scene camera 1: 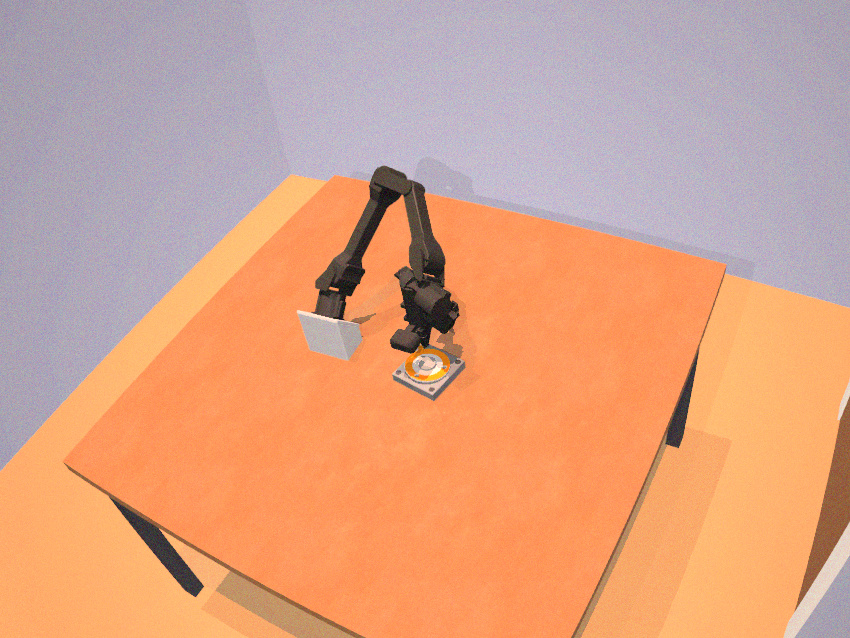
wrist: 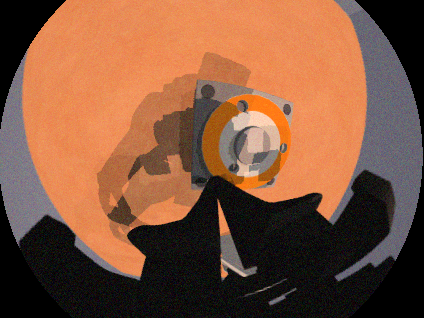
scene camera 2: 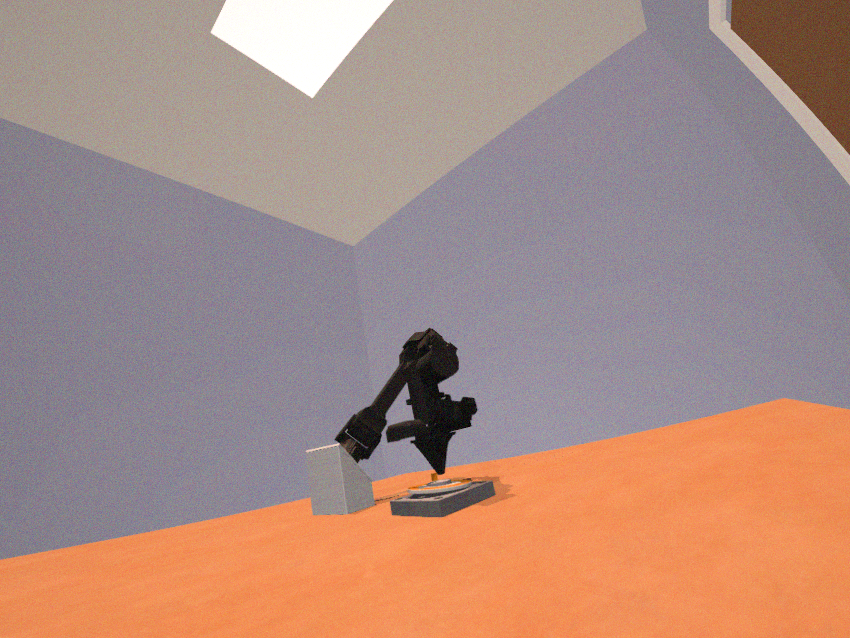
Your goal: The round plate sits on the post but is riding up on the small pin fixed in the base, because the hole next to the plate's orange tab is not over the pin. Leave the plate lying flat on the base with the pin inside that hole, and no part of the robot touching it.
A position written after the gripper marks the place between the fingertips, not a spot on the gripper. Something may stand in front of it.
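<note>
On scene camera 1 you'd get a plate [scene camera 1: 412, 369], and the gripper [scene camera 1: 425, 345] as well. Scene camera 2 has the gripper [scene camera 2: 441, 474]. Then there's the wrist view, with a base [wrist: 209, 94], that same plate [wrist: 226, 121] and the gripper [wrist: 214, 180] in it.
</note>
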